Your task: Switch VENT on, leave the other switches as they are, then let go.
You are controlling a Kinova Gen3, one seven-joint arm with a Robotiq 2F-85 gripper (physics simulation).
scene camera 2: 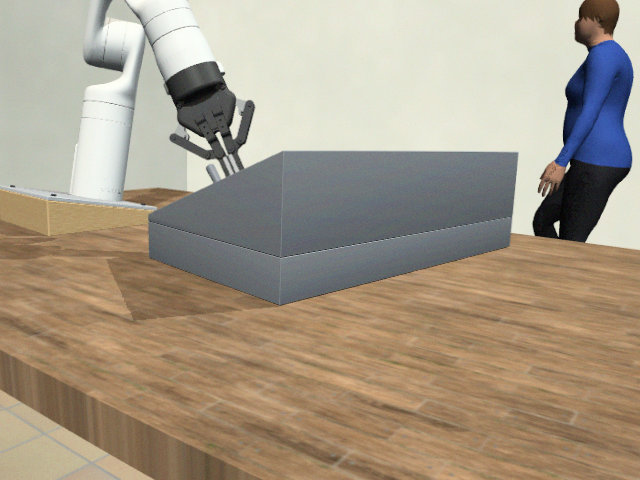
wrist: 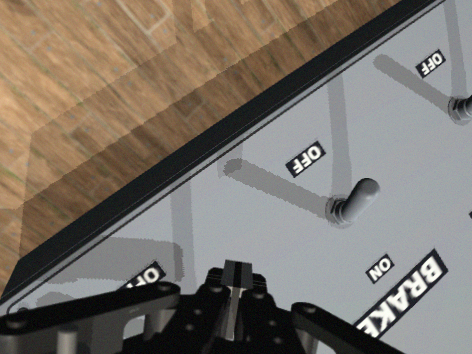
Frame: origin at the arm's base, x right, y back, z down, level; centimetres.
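Seen in the pictures: gripper, fingertip midpoint: (wrist: 235,279); arm's base, origin of the base link: (scene camera 2: 97,197).
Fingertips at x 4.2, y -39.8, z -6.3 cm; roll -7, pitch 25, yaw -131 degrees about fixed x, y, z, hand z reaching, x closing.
Offsets run from my fingertips to a thing's middle. "spot": to the spot under its first point. Level surfaces: height alone.
The grey sloped switch box @(dz +4.3, dx -12.0, dy -11.2 cm) (scene camera 2: 392,201) (wrist: 425,165) stands on the table. My gripper (scene camera 2: 233,166) (wrist: 235,279) is shut and empty, its fingertips low over the sloped face. In the scene view a lever @(dz -0.6, dx +4.3, dy +0.1 cm) (scene camera 2: 212,173) stands just left of the fingertips; which switch it belongs to cannot be told. In the wrist view the BRAKE label @(dz -0.9, dx -6.1, dy -10.2 cm) (wrist: 407,295) is partly behind the gripper. The switch lever @(dz -0.6, dx -7.5, dy -2.0 cm) (wrist: 361,196) between its OFF label @(spot: dz +2.9, dx -7.9, dy +0.2 cm) (wrist: 306,159) and ON label @(spot: dz +0.0, dx -6.5, dy -7.7 cm) (wrist: 380,268) tilts to the upper right. The VENT label and its lever do not show in the wrist view.
Another switch @(spot: dz +1.0, dx -18.5, dy -5.0 cm) (wrist: 461,110) is cut off at the wrist view's right edge, near an OFF label (wrist: 430,63). Another OFF label (wrist: 150,274) is partly hidden behind the gripper. A person in blue (scene camera 2: 599,103) stands behind the table @(dz +10.1 cm) (scene camera 2: 361,372), to the right.
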